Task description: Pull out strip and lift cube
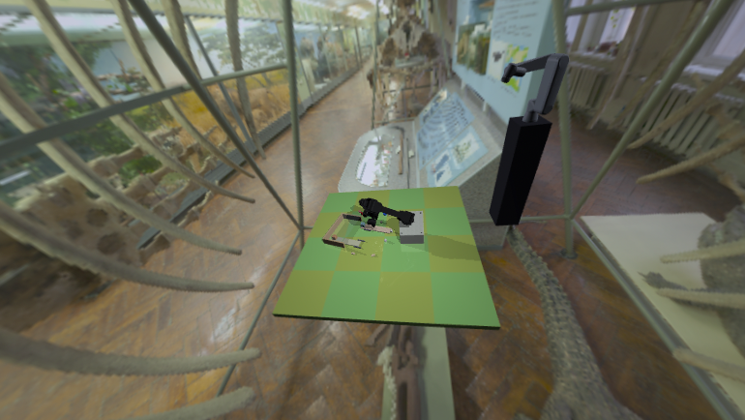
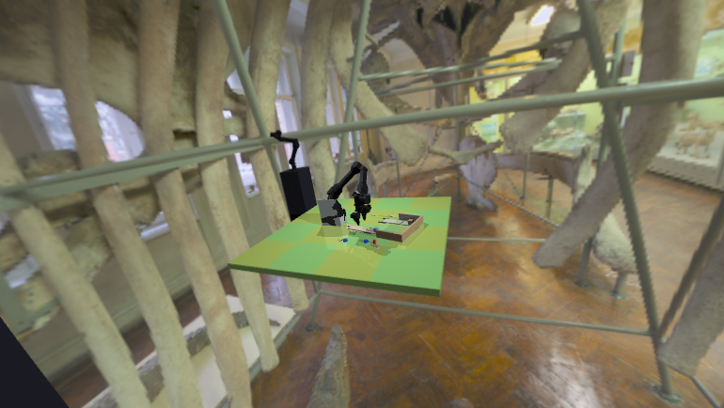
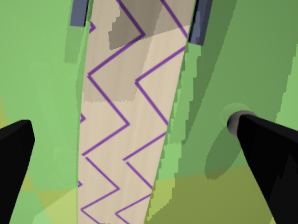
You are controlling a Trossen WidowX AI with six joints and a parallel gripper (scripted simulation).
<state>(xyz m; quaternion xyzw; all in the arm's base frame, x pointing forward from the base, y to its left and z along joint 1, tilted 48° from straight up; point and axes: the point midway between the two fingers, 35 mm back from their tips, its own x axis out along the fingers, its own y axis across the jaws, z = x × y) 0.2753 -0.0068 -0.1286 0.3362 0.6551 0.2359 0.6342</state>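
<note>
The strip lies 5 cm below my gripper tip. Round my gripper tip: pink cube 23 cm to the right, 17 cm ahead, 5 cm below.
</note>
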